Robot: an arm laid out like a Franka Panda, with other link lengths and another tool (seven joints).
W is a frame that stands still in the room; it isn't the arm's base.
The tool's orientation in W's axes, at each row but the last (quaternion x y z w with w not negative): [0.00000 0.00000 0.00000 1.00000]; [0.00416 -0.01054 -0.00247 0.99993]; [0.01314 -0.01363 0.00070 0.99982]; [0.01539 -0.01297 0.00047 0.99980]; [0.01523 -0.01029 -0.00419 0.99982]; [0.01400 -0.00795 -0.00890 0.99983]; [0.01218 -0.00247 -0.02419 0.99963]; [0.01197 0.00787 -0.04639 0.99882]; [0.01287 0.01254 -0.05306 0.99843]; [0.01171 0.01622 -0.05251 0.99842]
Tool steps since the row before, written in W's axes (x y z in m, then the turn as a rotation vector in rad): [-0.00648 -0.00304 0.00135 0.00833 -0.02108 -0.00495]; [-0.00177 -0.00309 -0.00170 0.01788 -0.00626 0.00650]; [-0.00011 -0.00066 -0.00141 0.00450 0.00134 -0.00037]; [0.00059 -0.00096 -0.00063 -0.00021 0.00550 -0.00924]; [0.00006 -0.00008 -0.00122 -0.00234 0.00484 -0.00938]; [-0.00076 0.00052 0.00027 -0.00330 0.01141 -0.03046]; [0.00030 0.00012 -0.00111 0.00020 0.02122 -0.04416]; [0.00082 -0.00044 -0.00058 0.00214 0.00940 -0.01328]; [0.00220 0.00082 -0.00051 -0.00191 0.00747 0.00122]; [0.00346 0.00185 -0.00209 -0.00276 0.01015 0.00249]
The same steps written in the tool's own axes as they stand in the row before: [-0.00648 -0.00304 0.00135 0.00833 -0.02108 -0.00495]; [-0.00179 -0.00311 -0.00164 0.01804 -0.00612 0.00617]; [-0.00015 -0.00070 -0.00139 0.00449 0.00132 -0.00053]; [0.00057 -0.00098 -0.00062 -0.00045 0.00521 -0.00940]; [0.00004 -0.00012 -0.00122 -0.00257 0.00453 -0.00947]; [-0.00076 0.00051 0.00027 -0.00398 0.01049 -0.03071]; [0.00029 0.00011 -0.00111 -0.00102 0.02012 -0.04466]; [0.00087 -0.00038 -0.00056 0.00148 0.00925 -0.01347]; [0.00211 0.00104 -0.00048 -0.00272 0.00725 0.00097]; [0.00332 0.00216 -0.00203 -0.00389 0.00985 0.00215]
